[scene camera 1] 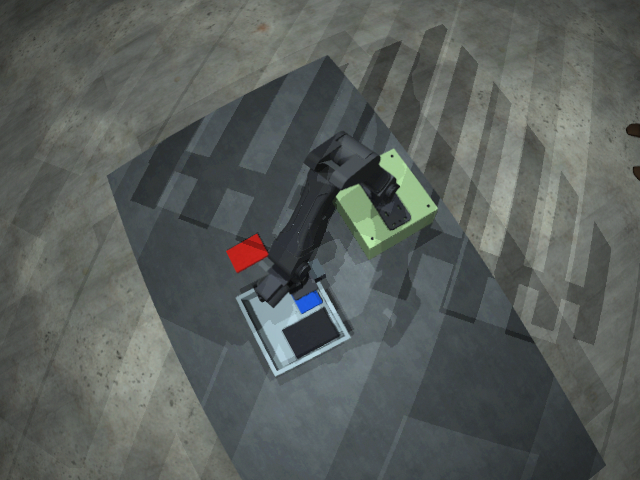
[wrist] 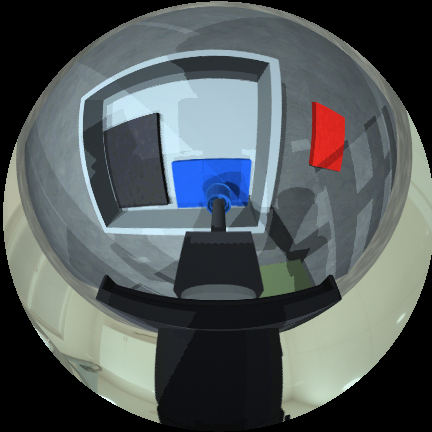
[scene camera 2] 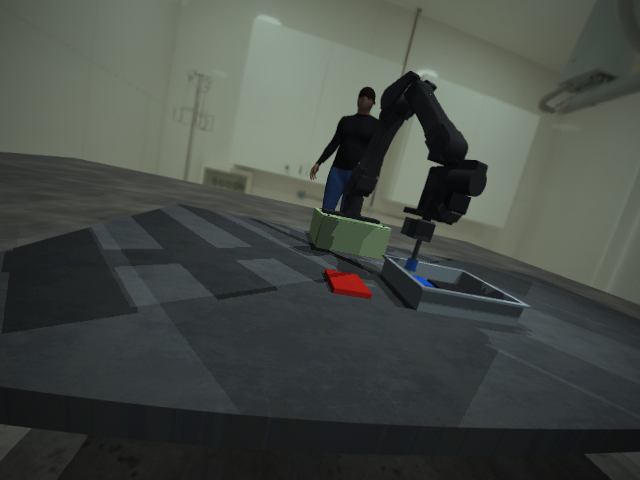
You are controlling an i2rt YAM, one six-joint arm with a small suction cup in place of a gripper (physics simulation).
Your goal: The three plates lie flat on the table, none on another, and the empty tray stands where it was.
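Places are measured from the arm's base along level axes (x ahead, y right, z down), in millimetres.
Pixels of known places: hand, tool point: (wrist: 218, 192) (scene camera 2: 409, 269); arm's base, link origin: (scene camera 1: 382, 196) (scene camera 2: 350, 217).
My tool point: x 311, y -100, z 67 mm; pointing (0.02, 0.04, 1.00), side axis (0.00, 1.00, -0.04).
Observation:
For each thing: its top centre in the pictures, then the offset to it from my tool point.
- red plate, top centre: (wrist: 331, 138) (scene camera 2: 347, 280) (scene camera 1: 246, 252) dx +91, dy +178, dz +25 mm
- blue plate, top centre: (wrist: 211, 184) (scene camera 2: 410, 278) (scene camera 1: 303, 292) dx +2, dy -8, dz +22 mm
- black plate, top centre: (wrist: 130, 165) (scene camera 1: 310, 333) (scene camera 2: 457, 291) dx +39, dy -117, dz +23 mm
A red plate (scene camera 1: 247, 253) (scene camera 2: 348, 284) (wrist: 327, 136) lies flat on the table beside the tray. The grey tray (scene camera 1: 313, 356) (scene camera 2: 399, 283) (wrist: 275, 141) holds a blue plate (scene camera 1: 310, 302) (scene camera 2: 424, 281) (wrist: 193, 181) and a black plate (scene camera 1: 311, 333) (wrist: 135, 160), lying side by side. My suction cup (scene camera 2: 411, 264) (wrist: 219, 200) hangs low over the blue plate's near edge, at about the height of the tray's rim. It holds nothing. In the overhead view the arm hides the cup.
The arm stands on a green base block (scene camera 1: 366, 224) (scene camera 2: 347, 235) (wrist: 282, 278) behind the tray. A person (scene camera 2: 351, 143) stands beyond the table. The tray's walls rise around the two plates.

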